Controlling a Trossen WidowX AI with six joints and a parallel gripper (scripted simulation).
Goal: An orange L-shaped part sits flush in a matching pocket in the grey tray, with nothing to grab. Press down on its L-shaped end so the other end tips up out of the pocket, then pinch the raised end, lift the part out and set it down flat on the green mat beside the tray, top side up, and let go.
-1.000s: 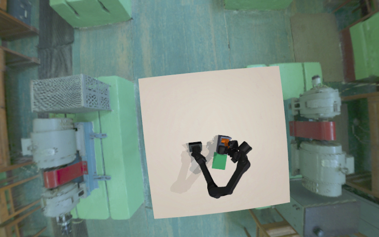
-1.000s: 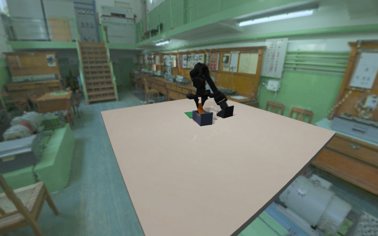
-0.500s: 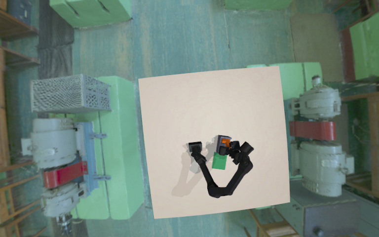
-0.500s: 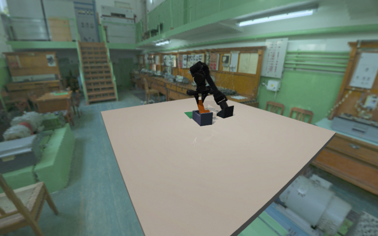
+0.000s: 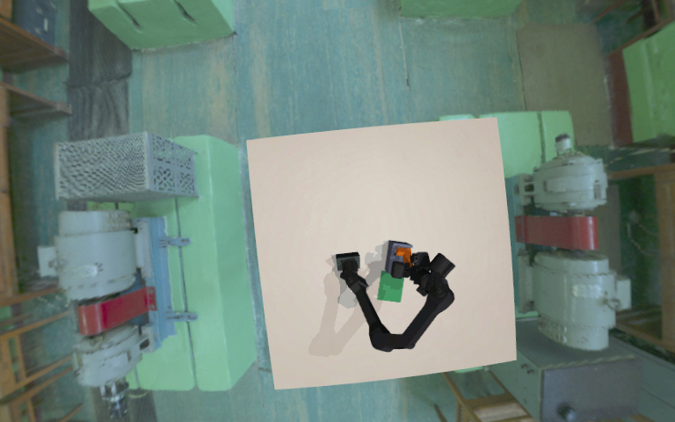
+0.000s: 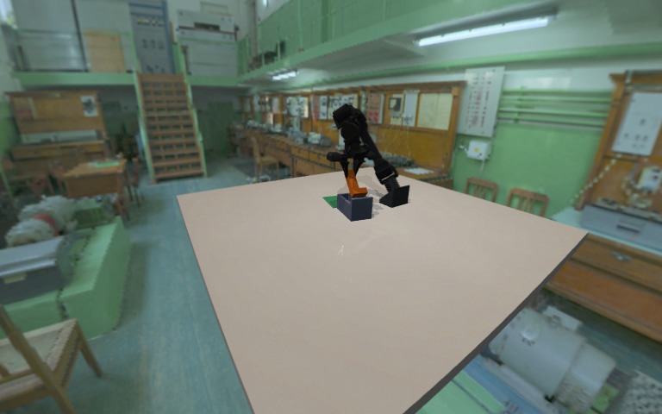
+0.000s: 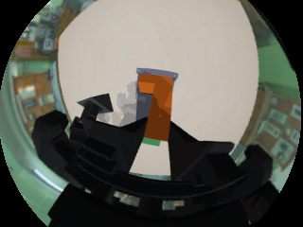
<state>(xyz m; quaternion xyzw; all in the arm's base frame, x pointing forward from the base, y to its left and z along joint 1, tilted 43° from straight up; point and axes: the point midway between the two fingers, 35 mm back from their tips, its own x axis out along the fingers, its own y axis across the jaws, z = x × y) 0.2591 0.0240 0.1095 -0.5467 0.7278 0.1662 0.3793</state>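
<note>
The green mat is 7 cm behind my gripper tip, 13 cm to the right of it and 17 cm below it. From my gripper tip the other things lie so: orange L-shaped part 4 cm to the left, 3 cm below.
</note>
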